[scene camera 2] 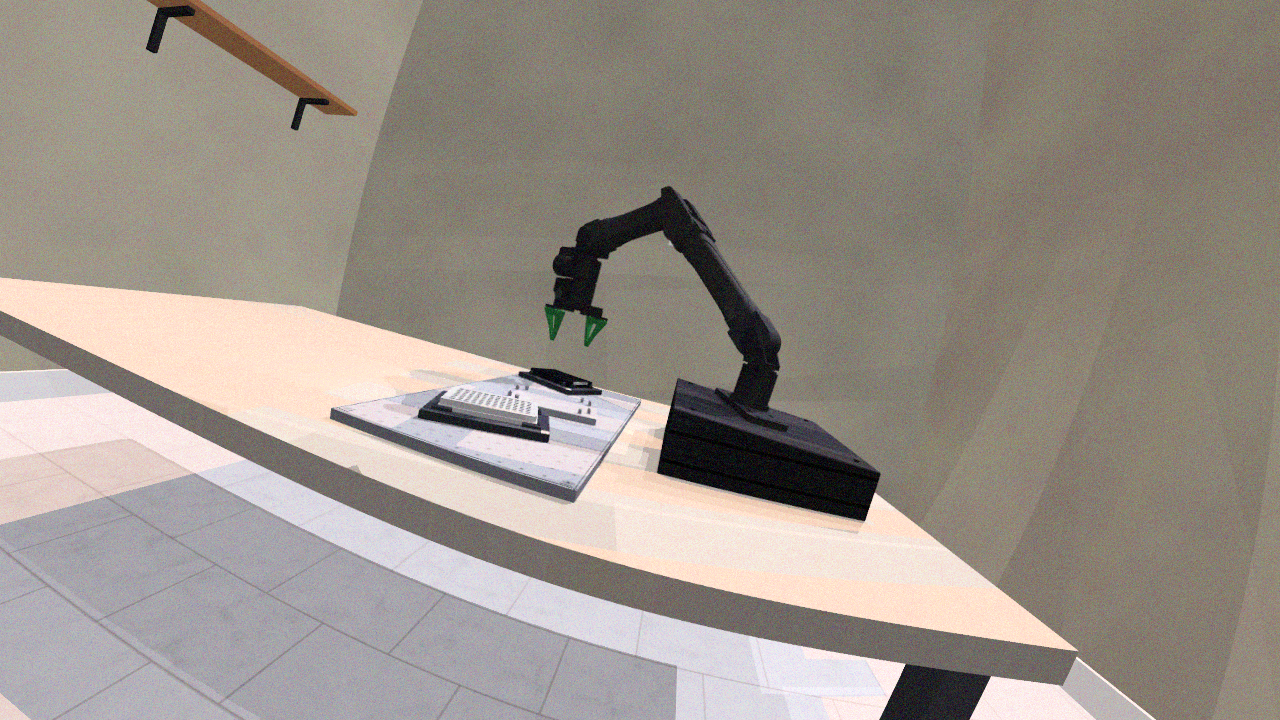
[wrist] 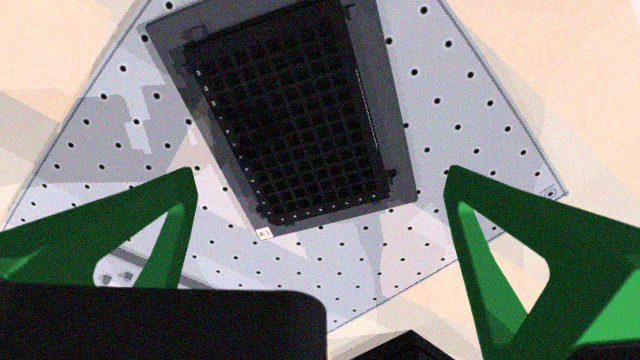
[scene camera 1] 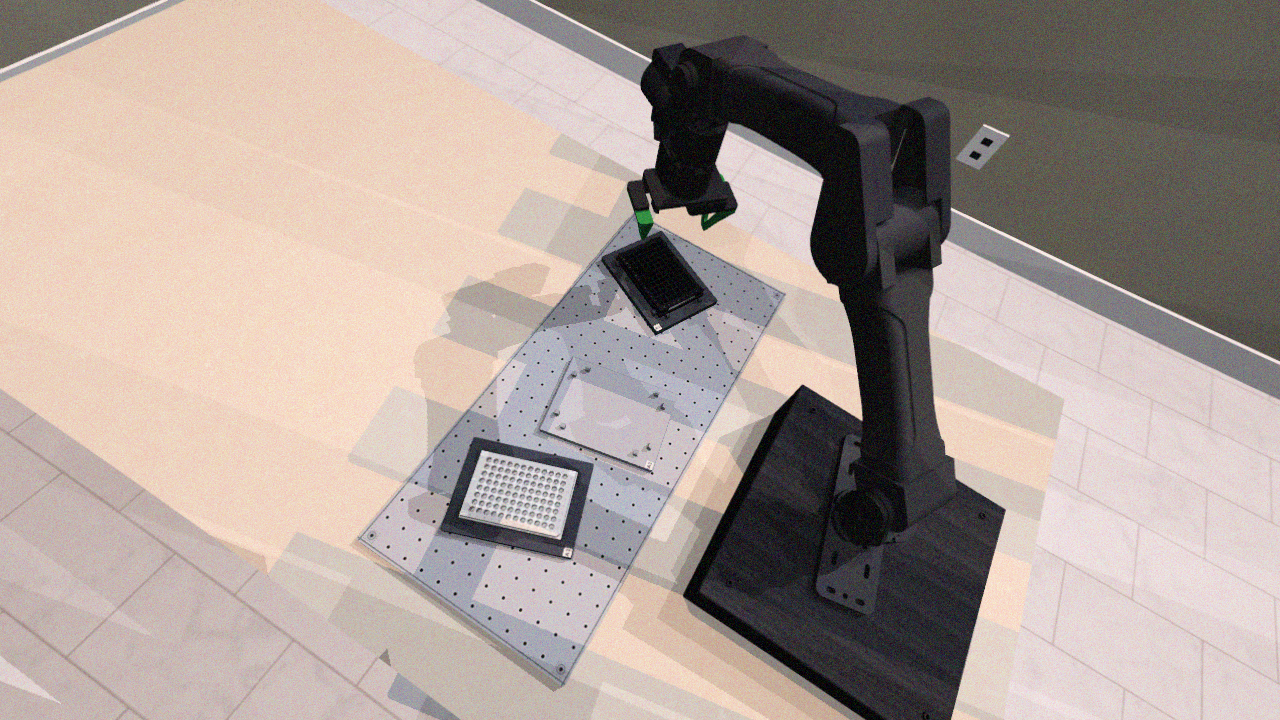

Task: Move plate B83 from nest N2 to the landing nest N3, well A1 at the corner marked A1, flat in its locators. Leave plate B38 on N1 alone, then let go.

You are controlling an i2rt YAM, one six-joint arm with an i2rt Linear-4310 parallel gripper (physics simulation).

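Note:
A black well plate (scene camera 1: 662, 273) (scene camera 2: 559, 377) (wrist: 295, 110) lies in a dark nest (scene camera 1: 684, 314) (wrist: 392, 135) at the board's far end, its nest's A1 label toward the middle nest. My gripper (scene camera 1: 674, 232) (scene camera 2: 571, 342) (wrist: 320, 180) is open and empty, above that plate; in the wrist view the plate lies ahead of and between the fingertips. A light grey nest (scene camera 1: 608, 420) (scene camera 2: 572, 417) with upright locator pins stands empty in the middle. A white plate (scene camera 1: 519, 492) (scene camera 2: 490, 404) sits in a dark nest (scene camera 1: 580, 503) at the near end. Plate and nest names are not readable.
The nests stand on a perforated board (scene camera 1: 537, 598) (scene camera 2: 375, 420) (wrist: 450, 156) on the wooden table (scene camera 1: 223, 250) (scene camera 2: 223, 358). The black arm base (scene camera 1: 760, 546) (scene camera 2: 760, 470) stands right of the board. A wall shelf (scene camera 2: 259, 59) shows at the upper left in scene camera 2.

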